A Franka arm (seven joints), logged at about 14 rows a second.
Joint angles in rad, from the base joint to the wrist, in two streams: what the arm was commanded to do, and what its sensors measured. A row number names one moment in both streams.
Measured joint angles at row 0:
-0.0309, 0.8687, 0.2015, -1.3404, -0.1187, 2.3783, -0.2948
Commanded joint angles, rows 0 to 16:
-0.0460, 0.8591, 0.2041, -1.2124, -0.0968, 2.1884, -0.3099
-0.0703, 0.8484, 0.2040, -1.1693, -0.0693, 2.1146, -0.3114
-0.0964, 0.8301, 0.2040, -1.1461, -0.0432, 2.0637, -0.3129
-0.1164, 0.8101, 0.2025, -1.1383, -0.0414, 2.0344, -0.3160
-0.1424, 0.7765, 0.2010, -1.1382, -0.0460, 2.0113, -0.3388
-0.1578, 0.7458, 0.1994, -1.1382, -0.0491, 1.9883, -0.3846
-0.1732, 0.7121, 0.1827, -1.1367, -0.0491, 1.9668, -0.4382
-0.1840, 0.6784, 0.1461, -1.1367, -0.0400, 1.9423, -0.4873
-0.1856, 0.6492, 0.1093, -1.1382, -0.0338, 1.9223, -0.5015
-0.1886, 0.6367, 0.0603, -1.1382, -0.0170, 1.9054, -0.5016
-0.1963, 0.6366, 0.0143, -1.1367, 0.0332, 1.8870, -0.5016
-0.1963, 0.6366, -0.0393, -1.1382, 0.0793, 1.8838, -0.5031
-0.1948, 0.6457, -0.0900, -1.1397, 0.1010, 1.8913, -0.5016
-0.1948, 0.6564, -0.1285, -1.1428, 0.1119, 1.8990, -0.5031
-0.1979, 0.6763, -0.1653, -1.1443, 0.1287, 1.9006, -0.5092
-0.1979, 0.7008, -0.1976, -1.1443, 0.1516, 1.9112, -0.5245
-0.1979, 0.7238, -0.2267, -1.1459, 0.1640, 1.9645, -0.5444
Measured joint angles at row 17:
-0.2026, 0.6886, -0.1793, -1.1455, 0.1221, 1.9055, -0.5071
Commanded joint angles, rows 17 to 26:
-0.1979, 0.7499, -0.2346, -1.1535, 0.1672, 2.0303, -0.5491
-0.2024, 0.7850, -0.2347, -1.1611, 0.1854, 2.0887, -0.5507
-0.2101, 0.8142, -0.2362, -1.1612, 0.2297, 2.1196, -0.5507
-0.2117, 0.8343, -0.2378, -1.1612, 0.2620, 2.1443, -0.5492
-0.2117, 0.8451, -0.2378, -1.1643, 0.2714, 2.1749, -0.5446
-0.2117, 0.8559, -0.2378, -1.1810, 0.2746, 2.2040, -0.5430
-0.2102, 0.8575, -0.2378, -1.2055, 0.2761, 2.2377, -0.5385
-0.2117, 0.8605, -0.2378, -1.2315, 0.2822, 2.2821, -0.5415
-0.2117, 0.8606, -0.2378, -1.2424, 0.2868, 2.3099, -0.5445
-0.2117, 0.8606, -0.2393, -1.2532, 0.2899, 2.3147, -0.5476
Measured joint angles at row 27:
-0.2087, 0.8836, -0.2367, -1.2158, 0.2623, 2.2838, -0.5292
